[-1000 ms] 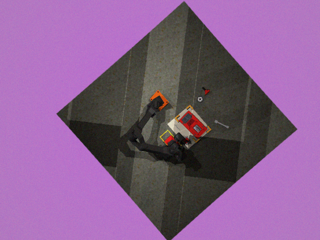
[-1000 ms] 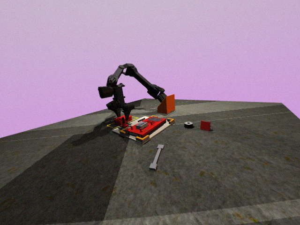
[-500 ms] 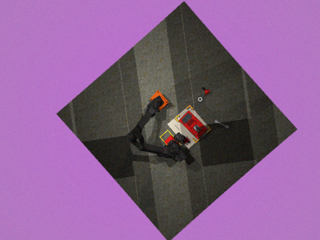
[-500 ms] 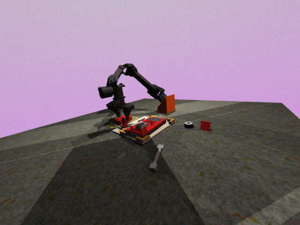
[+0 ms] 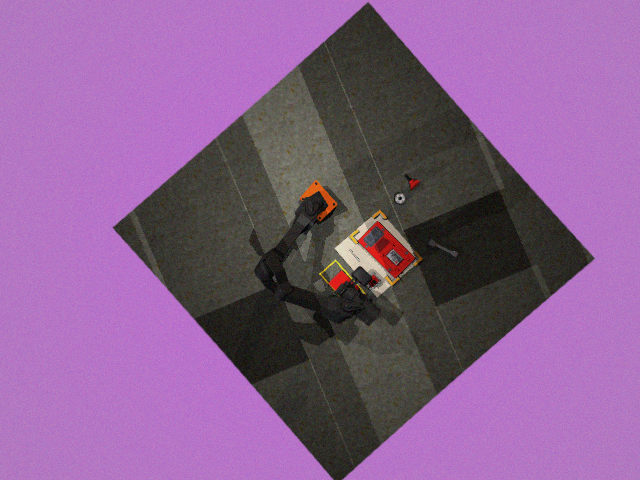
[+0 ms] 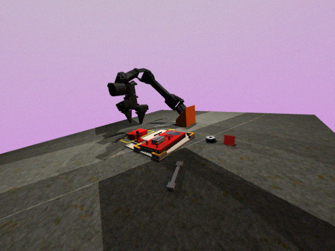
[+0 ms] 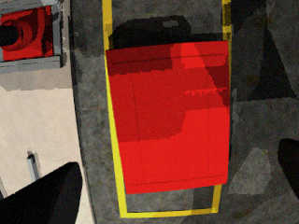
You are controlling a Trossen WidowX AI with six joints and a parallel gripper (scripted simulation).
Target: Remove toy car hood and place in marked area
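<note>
The red hood lies 6 cm below my gripper tip. The rest, counted from my gripper tip: grey wrench-like bar (40 cm to the left, 9 cm ahead, 7 cm below); black wheel (36 cm to the left, 16 cm behind, 6 cm below).
</note>
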